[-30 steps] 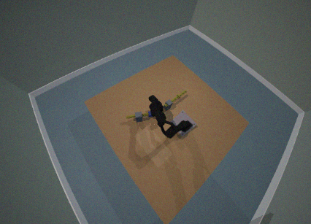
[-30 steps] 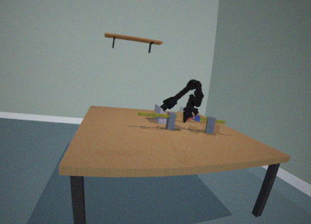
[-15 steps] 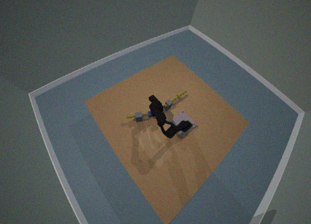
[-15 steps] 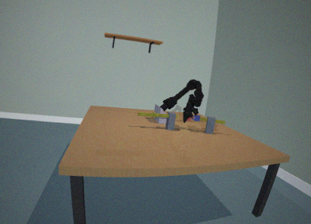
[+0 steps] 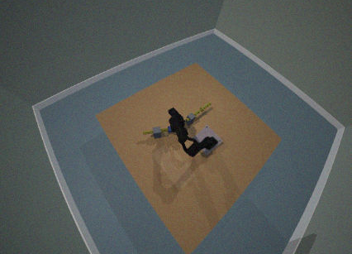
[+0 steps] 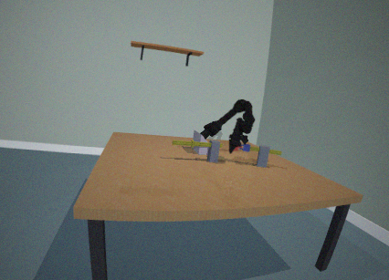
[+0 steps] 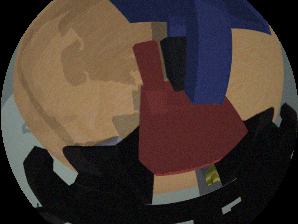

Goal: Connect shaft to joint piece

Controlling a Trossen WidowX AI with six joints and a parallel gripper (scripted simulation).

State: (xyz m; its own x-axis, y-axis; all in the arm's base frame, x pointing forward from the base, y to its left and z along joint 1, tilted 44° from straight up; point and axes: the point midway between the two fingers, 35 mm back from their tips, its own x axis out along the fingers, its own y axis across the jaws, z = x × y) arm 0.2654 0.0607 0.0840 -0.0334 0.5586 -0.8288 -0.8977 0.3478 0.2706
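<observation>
Now: the red joint piece 1 cm ahead of my gripper tip, 2 cm to the left of it and 4 cm above it.
</observation>
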